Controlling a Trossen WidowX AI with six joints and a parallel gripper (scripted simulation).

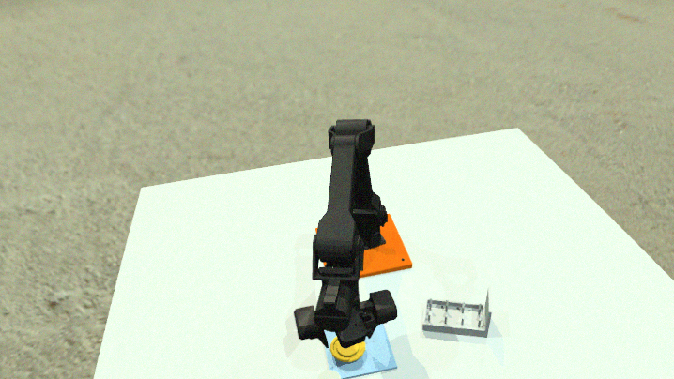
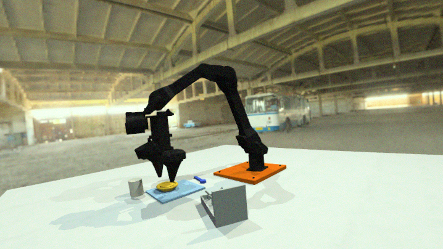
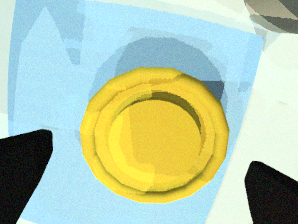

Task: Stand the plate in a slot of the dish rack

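Now: the yellow plate 2 cm below my gripper tip. Also, from my gripper tip: blue spoon (13 cm behind, 4 cm below, 3 cm to the left); beige cylinder (7 cm to the right, 7 cm ahead, 1 cm below); grey dish rack (24 cm to the left, 2 cm below, 1 cm ahead).
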